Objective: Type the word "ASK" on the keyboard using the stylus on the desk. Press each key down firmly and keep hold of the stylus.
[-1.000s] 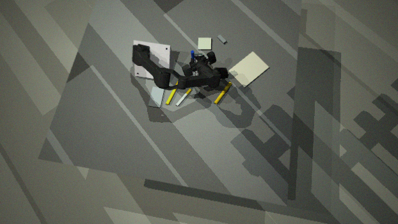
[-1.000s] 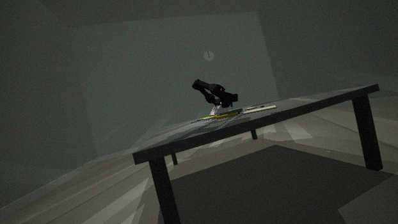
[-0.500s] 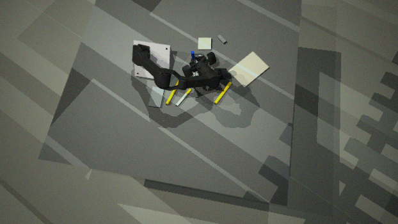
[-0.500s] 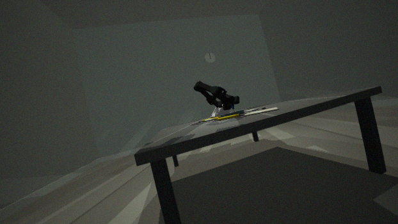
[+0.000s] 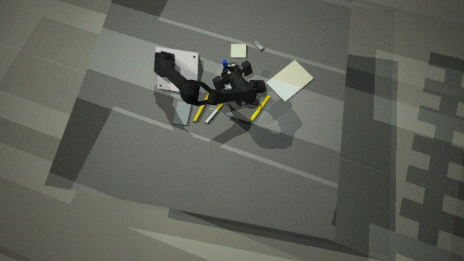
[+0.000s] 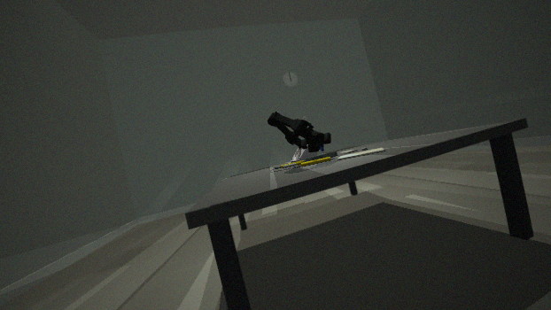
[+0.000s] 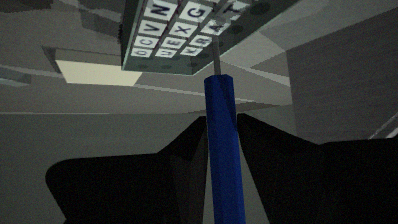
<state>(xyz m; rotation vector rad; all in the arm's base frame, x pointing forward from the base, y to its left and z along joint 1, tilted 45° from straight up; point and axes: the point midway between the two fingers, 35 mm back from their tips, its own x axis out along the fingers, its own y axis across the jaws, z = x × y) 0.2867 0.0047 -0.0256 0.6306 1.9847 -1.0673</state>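
Now: gripper tip 200 mm to the left of the marker and 70 mm above it. The rest, counted from my gripper tip: cream note: 150 mm to the left, 70 mm below, 30 mm ahead; thin grey stylus tip: 50 mm below; blue stylus: 10 mm below.
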